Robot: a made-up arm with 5 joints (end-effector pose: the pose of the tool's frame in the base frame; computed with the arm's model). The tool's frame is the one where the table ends. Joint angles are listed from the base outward.
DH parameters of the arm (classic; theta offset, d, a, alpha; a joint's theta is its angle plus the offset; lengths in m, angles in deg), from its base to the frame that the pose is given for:
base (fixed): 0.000 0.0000 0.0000 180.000
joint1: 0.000 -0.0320 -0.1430 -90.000
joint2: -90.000 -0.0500 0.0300 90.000
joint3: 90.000 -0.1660 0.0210 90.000
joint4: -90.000 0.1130 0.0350 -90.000
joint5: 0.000 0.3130 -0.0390 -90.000
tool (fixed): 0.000 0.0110 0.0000 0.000
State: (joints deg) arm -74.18 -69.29 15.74 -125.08 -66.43
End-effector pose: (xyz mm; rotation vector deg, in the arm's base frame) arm -236.7 -78.2 -400.0 44.06 -48.74 -103.03
Working (the frame after each row of the table, in the pose's form):
after base (fixed): 0.0 0.0 0.0 180.00 0.00 0.00
after joint1: -39.0 -137.6 32.0 76.05 57.49 57.49
after joint2: -94.7 -151.0 21.4 19.10 14.44 -104.52
after joint3: -57.8 -94.9 -131.9 109.85 -4.71 4.58
after joint4: -86.5 -207.4 -154.3 8.03 -148.63 -25.76
after joint5: -227.8 -80.6 -406.1 44.06 -48.74 -103.03

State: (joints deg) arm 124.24 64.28 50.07 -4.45 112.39
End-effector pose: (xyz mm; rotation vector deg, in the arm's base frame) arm -143.4 285.8 293.2 -155.84 -15.10 9.26
Working (the frame after each row of the table, in the pose's form):
after base (fixed): 0.0 0.0 0.0 180.00 0.00 0.00
after joint1: 80.5 118.2 32.0 49.54 -93.64 -93.64
after joint2: 106.6 67.7 19.0 -73.14 138.26 16.70
after joint3: 63.1 27.8 175.5 -61.53 -93.05 49.55
after joint4: -53.5 7.4 174.6 -38.30 -63.48 -85.39
after joint5: -141.7 281.6 303.2 -155.84 -15.10 9.26

